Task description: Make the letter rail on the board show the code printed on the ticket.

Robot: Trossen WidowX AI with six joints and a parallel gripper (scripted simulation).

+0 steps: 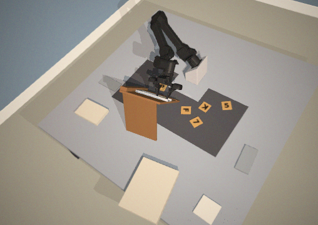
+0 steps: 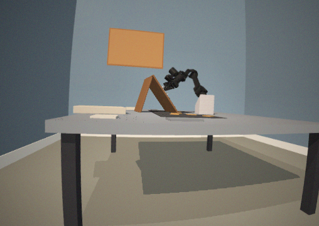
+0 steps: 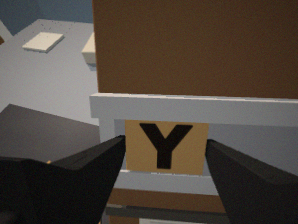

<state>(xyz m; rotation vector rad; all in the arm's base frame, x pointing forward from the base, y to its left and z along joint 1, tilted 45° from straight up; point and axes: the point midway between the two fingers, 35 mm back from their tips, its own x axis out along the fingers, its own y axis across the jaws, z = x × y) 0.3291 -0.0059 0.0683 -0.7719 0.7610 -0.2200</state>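
Right now the white ticket is 60 mm behind my gripper tip, 30 mm to the right of it and 90 mm below it. Also, from my gripper tip: f tile 80 mm behind, 100 mm to the left, 170 mm below; y tile right at my gripper tip; dark mat 150 mm behind, 30 mm to the left, 170 mm below.
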